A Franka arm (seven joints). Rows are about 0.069 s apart.
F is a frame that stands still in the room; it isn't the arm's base.
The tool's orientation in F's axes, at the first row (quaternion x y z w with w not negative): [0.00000 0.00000 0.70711 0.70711]
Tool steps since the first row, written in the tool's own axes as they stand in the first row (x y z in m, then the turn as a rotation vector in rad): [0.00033 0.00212 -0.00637 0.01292 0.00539 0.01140]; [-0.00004 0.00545 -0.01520 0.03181 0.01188 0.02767]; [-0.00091 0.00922 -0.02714 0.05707 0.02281 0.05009]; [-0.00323 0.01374 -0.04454 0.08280 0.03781 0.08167]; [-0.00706 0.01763 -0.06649 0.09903 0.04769 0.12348]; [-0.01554 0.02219 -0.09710 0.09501 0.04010 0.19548]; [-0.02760 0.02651 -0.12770 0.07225 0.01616 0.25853]
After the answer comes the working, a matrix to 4 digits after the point.
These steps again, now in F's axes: [-0.00212 0.00033 -0.00637 -0.00539 0.01292 0.01140]; [-0.00545 -0.00004 -0.01520 -0.01188 0.03181 0.02767]; [-0.00922 -0.00091 -0.02714 -0.02281 0.05707 0.05009]; [-0.01374 -0.00323 -0.04454 -0.03781 0.08280 0.08167]; [-0.01763 -0.00706 -0.06649 -0.04769 0.09903 0.12348]; [-0.02219 -0.01554 -0.09710 -0.04010 0.09501 0.19548]; [-0.02651 -0.02760 -0.12770 -0.01616 0.07225 0.25853]
The tool's axes in the first row as the columns of a matrix, in F's axes (rounded; the answer above uses it unrounded):
[0.0000 -1.0000 0.0000]
[1.0000 0.0000 0.0000]
[0.0000 0.0000 1.0000]

